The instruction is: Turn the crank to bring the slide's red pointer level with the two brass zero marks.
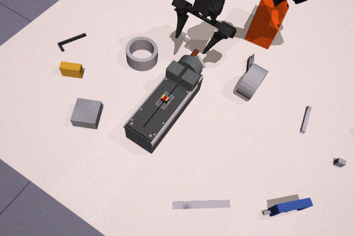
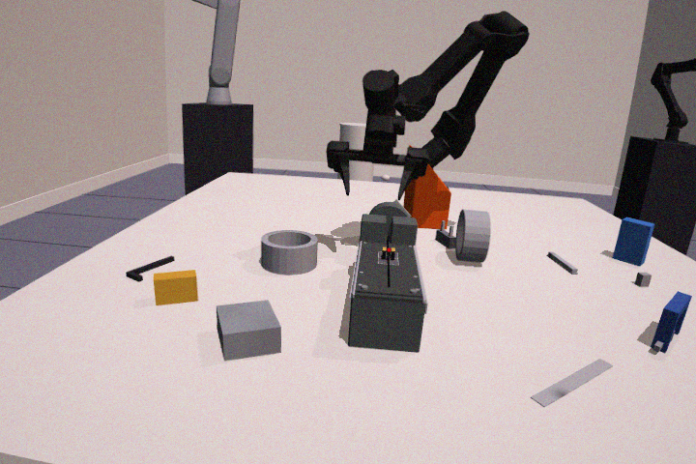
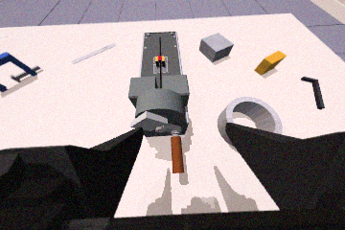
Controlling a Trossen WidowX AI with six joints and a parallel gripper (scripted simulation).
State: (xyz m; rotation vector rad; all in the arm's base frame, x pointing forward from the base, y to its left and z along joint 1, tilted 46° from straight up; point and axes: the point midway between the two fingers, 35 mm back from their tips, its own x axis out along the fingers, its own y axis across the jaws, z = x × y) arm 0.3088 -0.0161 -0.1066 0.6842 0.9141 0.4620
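The crank handle is 20 mm behind my gripper tip, 10 mm to the left of it and 60 mm below it. Round my gripper tip: red pointer 160 mm ahead, 40 mm to the left, 40 mm below; grey cube 310 mm ahead, 110 mm to the right, 110 mm below; yellow block 240 mm ahead, 250 mm to the right, 110 mm below.
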